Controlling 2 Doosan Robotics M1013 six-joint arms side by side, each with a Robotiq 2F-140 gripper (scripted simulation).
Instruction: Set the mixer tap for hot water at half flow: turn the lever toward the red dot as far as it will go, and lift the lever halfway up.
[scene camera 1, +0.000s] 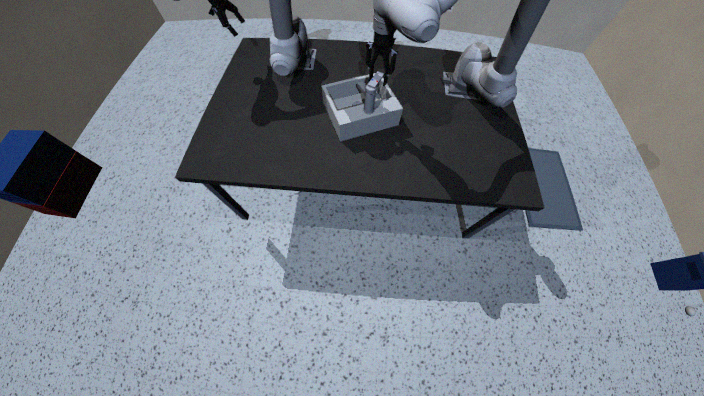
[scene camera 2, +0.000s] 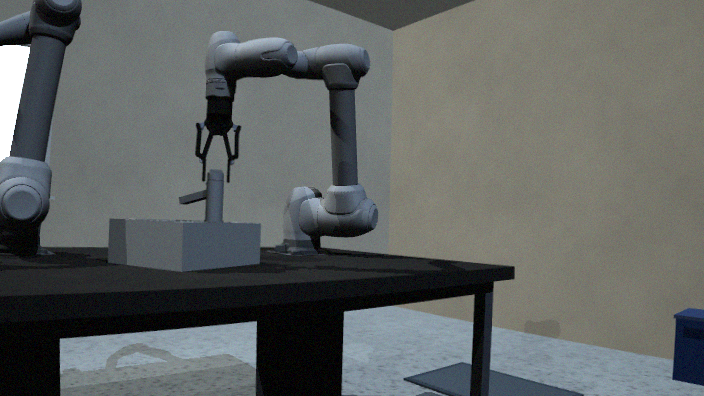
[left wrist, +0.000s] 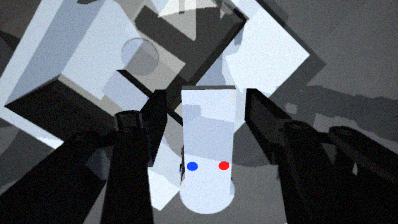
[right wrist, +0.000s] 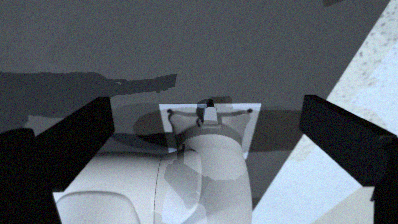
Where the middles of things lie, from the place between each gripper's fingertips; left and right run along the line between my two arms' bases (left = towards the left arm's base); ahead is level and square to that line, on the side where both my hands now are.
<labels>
I see my left gripper 30 mm short of the flat lever (left wrist: 208, 112) and 10 mm to the left of it. From my left hand the other things lie so: white basin (scene camera 1: 347, 103) 240 mm below, 80 mm to the right, 30 mm behind.
The white basin lies 31 cm ahead of my right hand, 78 cm to the left of it and 19 cm below it. From my right hand the other things lie so: flat lever 37 cm ahead, 86 cm to the left, 4 cm above.
</labels>
